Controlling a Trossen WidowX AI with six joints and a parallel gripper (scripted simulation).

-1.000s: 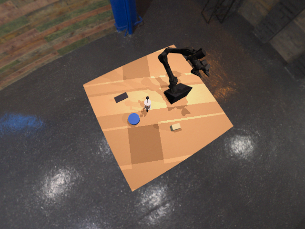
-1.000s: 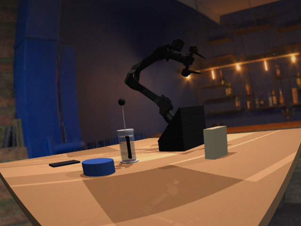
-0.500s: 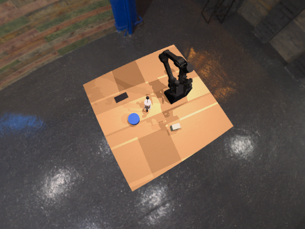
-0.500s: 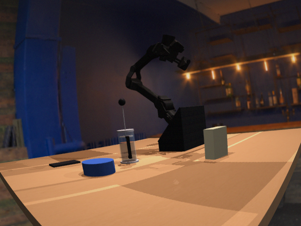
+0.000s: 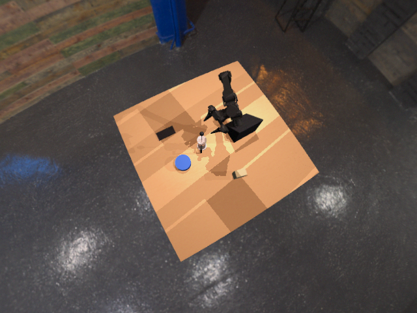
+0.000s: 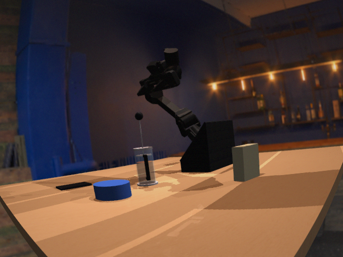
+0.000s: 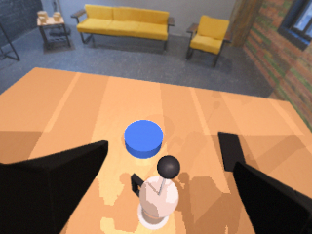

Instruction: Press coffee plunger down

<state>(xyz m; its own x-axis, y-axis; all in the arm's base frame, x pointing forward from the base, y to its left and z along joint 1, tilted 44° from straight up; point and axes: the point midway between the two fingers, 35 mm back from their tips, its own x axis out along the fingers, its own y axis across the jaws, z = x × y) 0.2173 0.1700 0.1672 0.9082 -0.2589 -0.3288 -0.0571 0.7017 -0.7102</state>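
My gripper tip is now 210 mm above the coffee press, 40 mm short of it and 10 mm to the right of it.
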